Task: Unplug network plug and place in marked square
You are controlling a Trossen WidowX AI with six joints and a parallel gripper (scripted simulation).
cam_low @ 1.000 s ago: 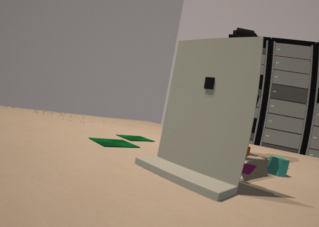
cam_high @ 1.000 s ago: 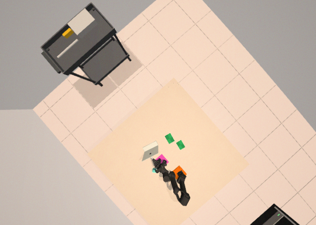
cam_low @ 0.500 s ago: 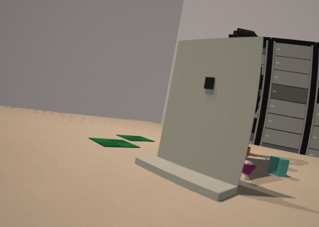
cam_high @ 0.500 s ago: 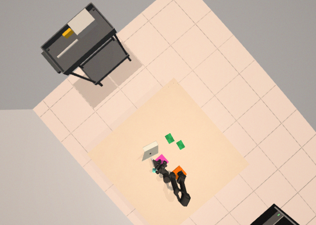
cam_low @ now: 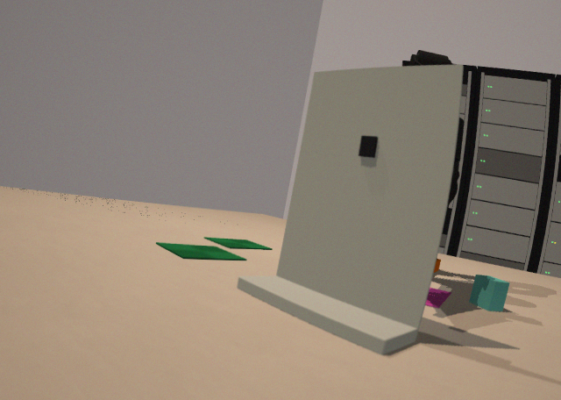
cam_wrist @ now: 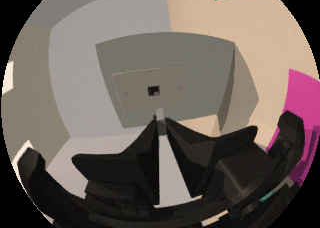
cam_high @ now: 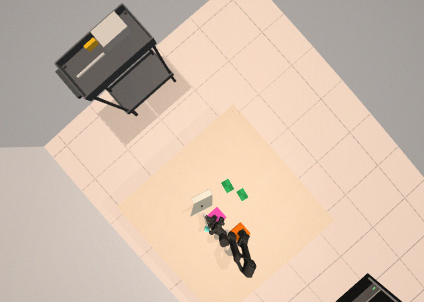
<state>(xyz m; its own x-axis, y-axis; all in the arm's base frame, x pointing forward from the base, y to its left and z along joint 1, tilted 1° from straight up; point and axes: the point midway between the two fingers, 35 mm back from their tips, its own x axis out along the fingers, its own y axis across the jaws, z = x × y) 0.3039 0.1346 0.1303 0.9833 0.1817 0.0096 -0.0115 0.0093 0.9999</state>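
Right now the magenta marked square is 150 mm below my gripper tip, 120 mm behind it and 30 mm to the right of it. Also, from my gripper tip: grey upright panel (80 mm ahead, 50 mm below, 20 mm to the right).
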